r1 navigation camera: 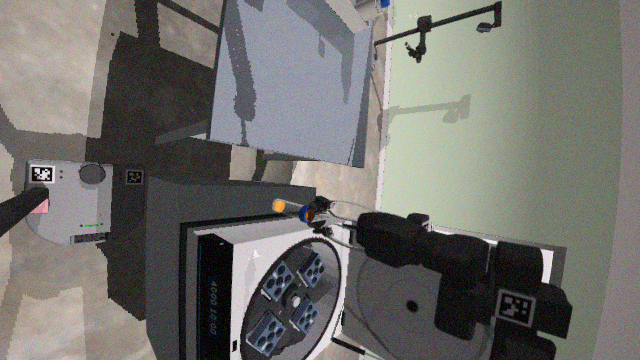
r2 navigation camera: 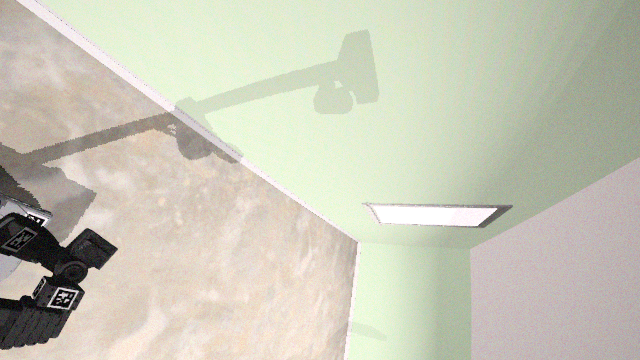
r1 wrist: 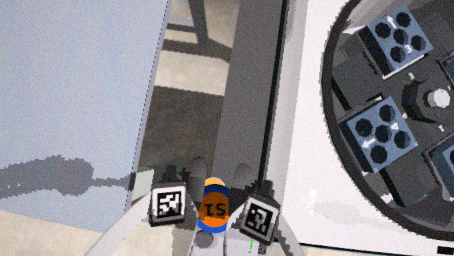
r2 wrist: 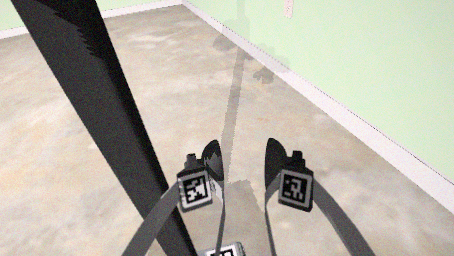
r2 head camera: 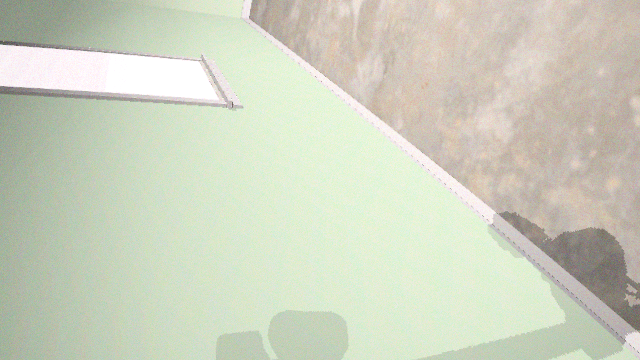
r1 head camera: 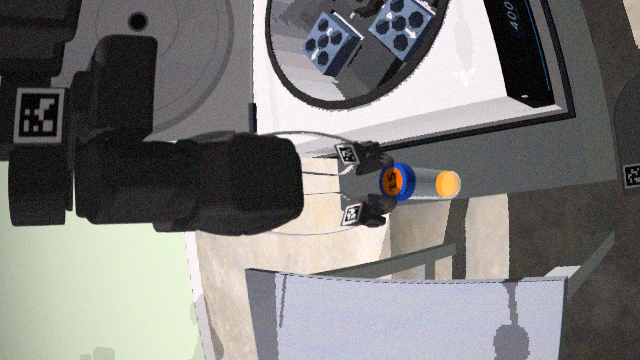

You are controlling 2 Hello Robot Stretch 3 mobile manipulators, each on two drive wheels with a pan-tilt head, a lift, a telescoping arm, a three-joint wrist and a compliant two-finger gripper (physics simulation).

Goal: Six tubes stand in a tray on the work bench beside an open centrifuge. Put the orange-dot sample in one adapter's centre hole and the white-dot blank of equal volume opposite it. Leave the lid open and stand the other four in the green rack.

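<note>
My r1 gripper [r1 head camera: 384, 181] [r1 navigation camera: 317, 215] [r1 wrist: 220, 182] is shut on the orange-dot tube [r1 head camera: 425, 182] [r1 navigation camera: 292, 208] [r1 wrist: 214, 209], marked S1, with a blue cap and orange contents. It holds the tube outside the rotor bowl, beside the white centrifuge [r1 head camera: 450, 75] [r1 navigation camera: 250, 265] [r1 wrist: 315, 150]. The lid [r1 head camera: 200, 65] [r1 navigation camera: 380, 285] stands open. Blue five-hole adapters sit in the rotor; adapter 4 [r1 wrist: 382, 132] and adapter 3 [r1 wrist: 400, 40] show their numbers in the r1 wrist view. The white-dot blank and green rack do not show. My r2 gripper [r2 wrist: 244, 160] is open and empty, above the floor.
The light-blue bench top [r1 head camera: 425, 320] [r1 navigation camera: 290, 75] [r1 wrist: 75, 75] lies across a gap from the centrifuge's dark stand [r1 head camera: 525, 150] [r1 navigation camera: 165, 235]. Part of the tray [r1 navigation camera: 367, 7] shows at the top of the r1 navigation view. A robot base [r1 navigation camera: 70, 200] stands beyond the stand. A wall runs beside r2.
</note>
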